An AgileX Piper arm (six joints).
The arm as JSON. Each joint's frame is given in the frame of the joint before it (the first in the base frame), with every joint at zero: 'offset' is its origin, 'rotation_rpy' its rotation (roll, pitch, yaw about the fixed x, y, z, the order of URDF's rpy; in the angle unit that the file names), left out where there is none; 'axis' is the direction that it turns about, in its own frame. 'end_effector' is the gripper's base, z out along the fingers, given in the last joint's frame.
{
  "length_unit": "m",
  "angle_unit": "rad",
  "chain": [
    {
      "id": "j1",
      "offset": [
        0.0,
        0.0,
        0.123
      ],
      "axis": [
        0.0,
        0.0,
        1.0
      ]
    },
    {
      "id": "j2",
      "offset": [
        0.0,
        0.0,
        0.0
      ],
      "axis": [
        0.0,
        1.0,
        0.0
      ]
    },
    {
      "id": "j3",
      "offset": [
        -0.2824,
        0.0,
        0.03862
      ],
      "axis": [
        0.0,
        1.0,
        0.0
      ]
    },
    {
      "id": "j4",
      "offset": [
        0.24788,
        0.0,
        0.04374
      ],
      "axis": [
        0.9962,
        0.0,
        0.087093
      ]
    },
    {
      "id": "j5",
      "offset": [
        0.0,
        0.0,
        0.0
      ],
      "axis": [
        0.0,
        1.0,
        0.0
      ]
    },
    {
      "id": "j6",
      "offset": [
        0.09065,
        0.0,
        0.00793
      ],
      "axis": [
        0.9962,
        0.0,
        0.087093
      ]
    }
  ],
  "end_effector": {
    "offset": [
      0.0,
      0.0,
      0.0
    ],
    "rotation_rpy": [
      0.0,
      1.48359,
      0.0
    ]
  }
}
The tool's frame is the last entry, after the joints.
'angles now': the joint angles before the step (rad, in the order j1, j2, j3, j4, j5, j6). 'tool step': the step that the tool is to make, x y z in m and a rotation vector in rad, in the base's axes. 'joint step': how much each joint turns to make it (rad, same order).
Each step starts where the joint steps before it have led.
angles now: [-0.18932, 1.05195, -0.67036, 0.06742, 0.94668, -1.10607]
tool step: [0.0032, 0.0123, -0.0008, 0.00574, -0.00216, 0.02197]
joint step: [0.08166, 0.00626, -0.00006, -0.01667, -0.01074, 0.06776]
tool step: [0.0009, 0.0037, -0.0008, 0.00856, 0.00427, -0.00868]
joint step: [0.02351, 0.00451, 0.00016, -0.00351, -0.00099, 0.03515]
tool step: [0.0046, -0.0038, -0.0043, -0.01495, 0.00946, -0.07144]
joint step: [0.00030, 0.02645, 0.00082, -0.04718, -0.02083, 0.09091]
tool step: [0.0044, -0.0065, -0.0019, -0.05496, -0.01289, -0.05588]
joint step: [0.00108, 0.01748, -0.00011, -0.08983, -0.03156, 0.09349]
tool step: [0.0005, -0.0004, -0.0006, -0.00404, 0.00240, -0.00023]
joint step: [0.00007, 0.00351, 0.00013, -0.00541, -0.00142, 0.00244]
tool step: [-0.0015, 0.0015, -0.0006, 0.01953, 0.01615, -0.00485]
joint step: [-0.00029, -0.00031, 0.00008, 0.02142, 0.01771, -0.00451]
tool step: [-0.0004, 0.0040, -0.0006, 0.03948, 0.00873, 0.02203]
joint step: [-0.00004, 0.00110, -0.00012, 0.05581, 0.00942, -0.04398]
